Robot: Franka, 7 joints.
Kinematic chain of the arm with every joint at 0, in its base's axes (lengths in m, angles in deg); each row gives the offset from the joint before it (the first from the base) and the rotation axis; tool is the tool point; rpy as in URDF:
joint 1: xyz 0 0 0.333 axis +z
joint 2: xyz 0 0 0 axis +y
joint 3: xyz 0 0 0.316 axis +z
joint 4: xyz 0.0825 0 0 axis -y
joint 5: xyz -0.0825 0 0.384 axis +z
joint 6: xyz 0 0 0 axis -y
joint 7: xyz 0.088 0 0 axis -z
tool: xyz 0 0 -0.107 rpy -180 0 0
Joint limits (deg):
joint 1: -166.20..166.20
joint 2: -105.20..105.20
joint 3: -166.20..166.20
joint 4: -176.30..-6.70
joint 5: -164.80..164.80
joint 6: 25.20..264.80
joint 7: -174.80..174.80
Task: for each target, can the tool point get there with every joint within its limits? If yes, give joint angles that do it. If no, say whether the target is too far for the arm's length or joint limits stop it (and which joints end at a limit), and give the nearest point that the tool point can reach.
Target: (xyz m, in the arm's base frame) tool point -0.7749 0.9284 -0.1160
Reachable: no: too far | nearest point -0.5154 0.6174 0.0344 | short by 0.432 m
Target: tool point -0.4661 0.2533 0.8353
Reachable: yes | joints 63.27 -3.65 74.06 -85.65 124.41 80.60 31.69
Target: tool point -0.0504 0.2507 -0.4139
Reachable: no: joint limits stop it (at a limit: joint 2) | nearest point -0.0509 0.2532 -0.3602 | short by 0.054 m
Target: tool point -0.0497 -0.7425 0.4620
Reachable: yes | joints 67.15 -88.31 -77.69 -19.43 24.25 68.98 4.42
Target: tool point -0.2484 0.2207 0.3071
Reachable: yes | joints -83.80 2.24 -135.06 -138.33 -6.64 69.01 -105.85
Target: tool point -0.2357 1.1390 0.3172
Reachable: no: too far | nearest point -0.1738 0.8400 0.3213 | short by 0.305 m
